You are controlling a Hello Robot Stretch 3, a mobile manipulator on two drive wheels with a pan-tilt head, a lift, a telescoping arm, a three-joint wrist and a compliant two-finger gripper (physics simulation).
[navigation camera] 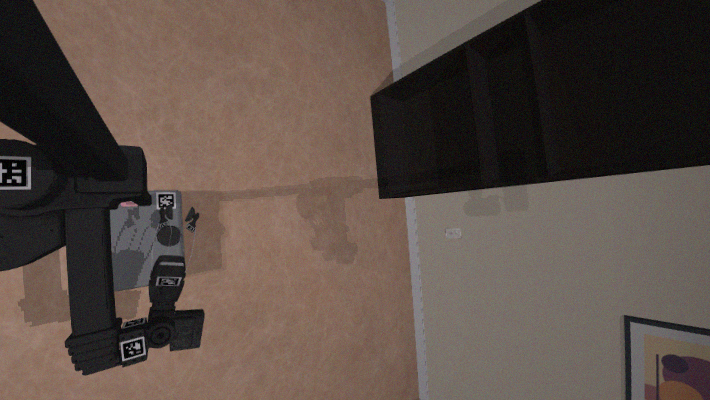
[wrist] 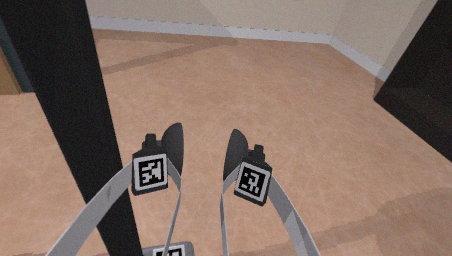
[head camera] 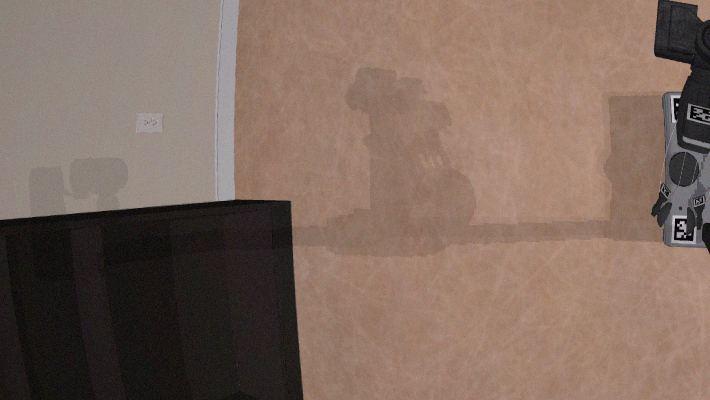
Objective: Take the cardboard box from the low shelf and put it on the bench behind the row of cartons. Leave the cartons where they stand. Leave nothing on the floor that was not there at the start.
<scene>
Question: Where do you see my gripper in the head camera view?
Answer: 673, 229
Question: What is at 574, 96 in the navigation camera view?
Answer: A dark shelf unit.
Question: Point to my gripper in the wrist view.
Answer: At 205, 144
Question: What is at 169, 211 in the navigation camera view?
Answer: My gripper.
</scene>
